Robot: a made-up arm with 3 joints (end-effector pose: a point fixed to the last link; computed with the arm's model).
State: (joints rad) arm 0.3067 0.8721 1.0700
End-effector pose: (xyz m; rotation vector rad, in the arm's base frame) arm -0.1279 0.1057 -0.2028 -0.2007 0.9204 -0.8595
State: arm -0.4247 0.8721 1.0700
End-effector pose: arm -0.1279 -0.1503 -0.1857 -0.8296 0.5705 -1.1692
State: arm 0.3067 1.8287 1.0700
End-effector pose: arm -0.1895 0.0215 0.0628 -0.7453 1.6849 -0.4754
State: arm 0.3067 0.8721 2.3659
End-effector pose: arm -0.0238 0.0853 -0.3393 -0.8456 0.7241 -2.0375
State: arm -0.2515 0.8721 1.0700
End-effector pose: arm -0.1279 -0.0919 -0.2067 -0.6815 0.6619 -1.1029
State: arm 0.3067 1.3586 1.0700
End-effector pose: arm -0.1932 0.0651 -0.0748 -0.4755 1.3194 -0.6866
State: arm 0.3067 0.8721 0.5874
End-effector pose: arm -0.1659 0.0590 -0.1702 0.0244 0.9174 -0.4123
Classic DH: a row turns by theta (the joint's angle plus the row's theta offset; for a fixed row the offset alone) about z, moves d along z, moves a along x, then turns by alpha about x. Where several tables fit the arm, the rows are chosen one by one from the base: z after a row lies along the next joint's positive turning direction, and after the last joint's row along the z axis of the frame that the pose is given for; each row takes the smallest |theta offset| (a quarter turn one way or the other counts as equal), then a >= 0, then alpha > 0; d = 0 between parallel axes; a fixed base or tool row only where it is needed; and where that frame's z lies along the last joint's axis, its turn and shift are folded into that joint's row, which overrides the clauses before.
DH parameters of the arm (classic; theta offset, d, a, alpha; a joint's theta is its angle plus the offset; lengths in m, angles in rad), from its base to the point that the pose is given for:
base (fixed): 1.5708 0.14 0 1.5708
joint 1: -1.5708 0.11 0.16 -1.5708
joint 2: -1.5708 -0.14 0.04 -1.5708
joint 3: 0.2111 0 -0.1432 3.1416
tool (fixed): 0.2111 -0.31 0 0

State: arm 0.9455 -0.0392 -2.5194
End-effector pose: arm 0.2583 0.2326 -0.3313 0.3289 -1.1758 2.2637
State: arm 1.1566 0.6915 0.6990
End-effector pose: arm -0.1246 0.3263 -0.0329 0.8268 0.9484 -0.2051
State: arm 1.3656 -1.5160 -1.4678
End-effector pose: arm 0.4193 0.1211 -0.1673 -0.0377 -1.5605 0.1226
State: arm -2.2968 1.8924 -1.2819
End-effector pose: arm -0.1750 0.1503 0.3618 -0.5227 1.3383 -1.0280
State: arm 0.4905 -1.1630 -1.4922
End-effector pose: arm 0.3942 -0.1109 -0.2409 -0.4764 -1.1849 1.0131
